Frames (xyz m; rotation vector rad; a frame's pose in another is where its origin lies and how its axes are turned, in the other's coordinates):
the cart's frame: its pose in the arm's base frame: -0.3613 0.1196 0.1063 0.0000 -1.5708 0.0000
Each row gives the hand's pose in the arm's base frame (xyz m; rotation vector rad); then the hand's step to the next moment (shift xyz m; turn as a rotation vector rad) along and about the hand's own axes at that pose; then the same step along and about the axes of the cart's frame.
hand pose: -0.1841 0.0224 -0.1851 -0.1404 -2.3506 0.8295
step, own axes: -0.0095 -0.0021 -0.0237 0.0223 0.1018 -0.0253
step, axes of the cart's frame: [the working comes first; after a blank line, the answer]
step, axes of the arm's base frame: 0.0220 0.0081 0.0104 -0.0132 0.1010 -0.0337

0.0104 0.0081 -0.0220 -0.0337 0.1010 0.0132
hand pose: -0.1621 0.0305 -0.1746 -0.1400 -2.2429 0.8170
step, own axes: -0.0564 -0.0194 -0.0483 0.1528 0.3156 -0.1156
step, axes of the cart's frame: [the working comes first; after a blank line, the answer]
step, axes of the arm's base frame: 0.0762 -0.0090 0.0030 -0.0764 0.3596 -0.0341

0.0030 -0.0090 -0.0762 -0.0341 0.3596 0.0764
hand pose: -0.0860 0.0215 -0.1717 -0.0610 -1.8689 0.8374
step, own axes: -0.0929 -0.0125 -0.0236 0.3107 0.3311 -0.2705
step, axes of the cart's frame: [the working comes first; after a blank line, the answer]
step, axes of the arm's base frame: 0.0662 -0.0346 -0.0614 -0.0257 0.5151 0.1156

-0.0614 -0.0346 -0.0662 0.1156 0.5151 0.0257
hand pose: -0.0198 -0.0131 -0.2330 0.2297 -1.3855 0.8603
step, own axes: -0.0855 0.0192 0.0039 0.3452 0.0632 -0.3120
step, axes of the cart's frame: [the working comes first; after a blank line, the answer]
step, axes of the arm's base frame: -0.0107 -0.0230 -0.0840 0.1773 0.3705 0.2277

-0.0840 -0.0230 0.0107 0.2277 0.3705 -0.1773
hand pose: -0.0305 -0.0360 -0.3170 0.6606 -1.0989 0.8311
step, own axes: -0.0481 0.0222 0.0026 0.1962 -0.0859 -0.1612
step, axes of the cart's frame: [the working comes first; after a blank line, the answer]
step, axes of the arm's base frame: -0.0306 -0.0020 -0.0433 0.1953 0.1320 0.1276

-0.0433 -0.0020 0.0306 0.1276 0.1320 -0.1953
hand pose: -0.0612 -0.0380 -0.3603 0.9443 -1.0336 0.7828
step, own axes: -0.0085 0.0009 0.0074 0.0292 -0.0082 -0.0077
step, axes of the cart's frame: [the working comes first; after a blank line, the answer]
step, axes of the arm's base frame: -0.0061 -0.0072 -0.0062 0.0194 0.0066 0.0237

-0.0062 -0.0072 0.0061 0.0237 0.0066 -0.0194
